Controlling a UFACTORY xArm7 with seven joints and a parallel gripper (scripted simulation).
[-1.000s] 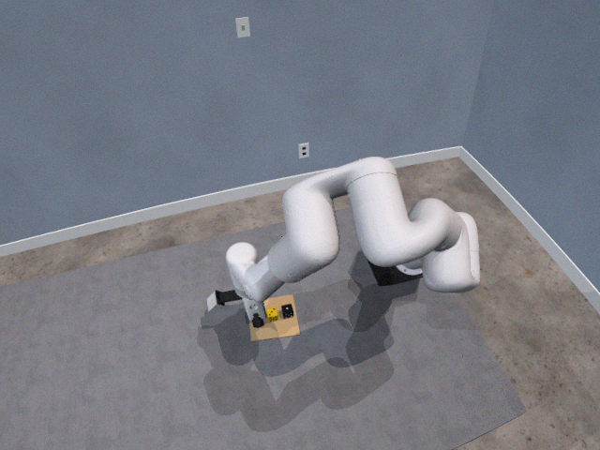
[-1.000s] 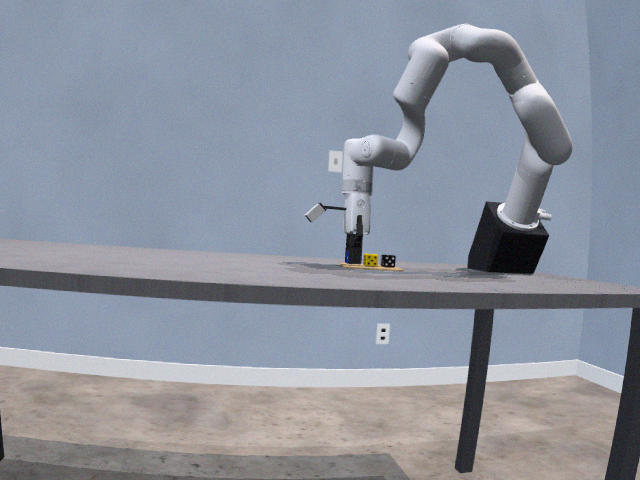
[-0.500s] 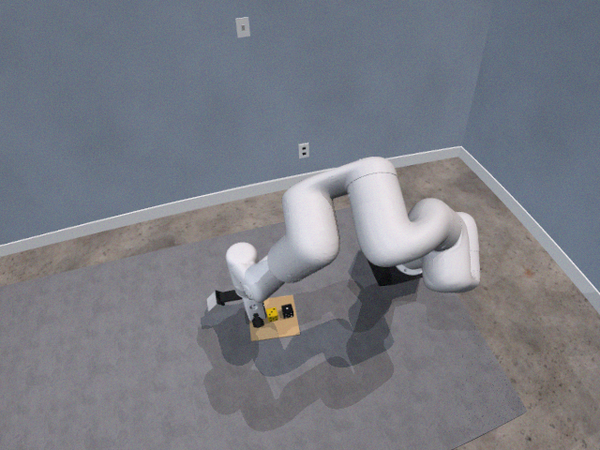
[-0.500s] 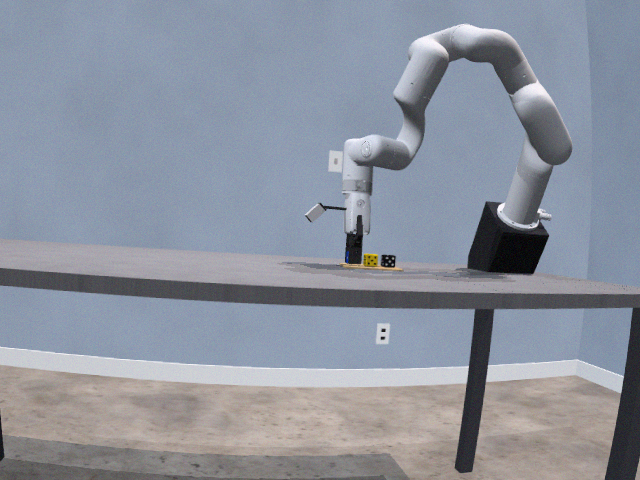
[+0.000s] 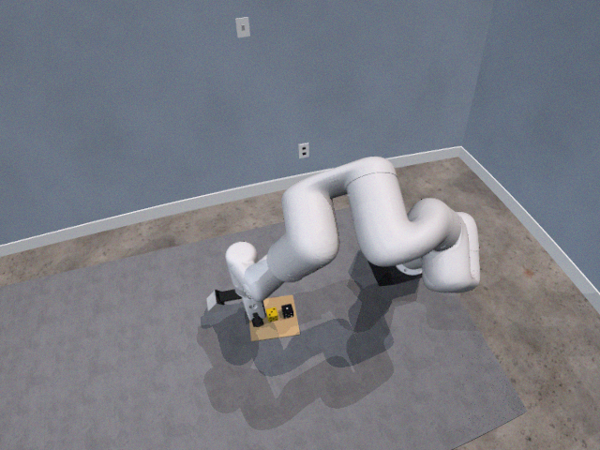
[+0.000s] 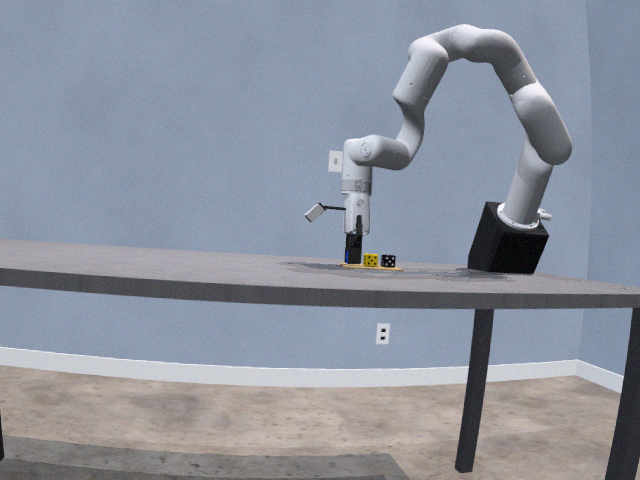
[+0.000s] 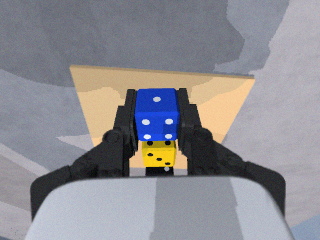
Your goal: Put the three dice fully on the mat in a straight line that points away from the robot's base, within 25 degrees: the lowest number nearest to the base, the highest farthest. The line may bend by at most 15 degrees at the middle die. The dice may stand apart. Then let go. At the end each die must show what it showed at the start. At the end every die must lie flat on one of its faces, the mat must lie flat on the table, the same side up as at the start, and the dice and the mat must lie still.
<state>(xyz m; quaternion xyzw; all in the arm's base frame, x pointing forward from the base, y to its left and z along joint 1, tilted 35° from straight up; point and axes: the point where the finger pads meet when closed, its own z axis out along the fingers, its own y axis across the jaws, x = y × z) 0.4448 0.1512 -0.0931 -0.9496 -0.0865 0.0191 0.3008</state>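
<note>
Right now the blue die is 1 cm below my hand. Also, from my hand: tan mat: 5 cm behind, 3 cm below, 1 cm to the right; then black die: 9 cm behind, 1 cm to the right, 1 cm below; then yellow die: 4 cm behind, 1 cm to the right, 1 cm below.
</note>
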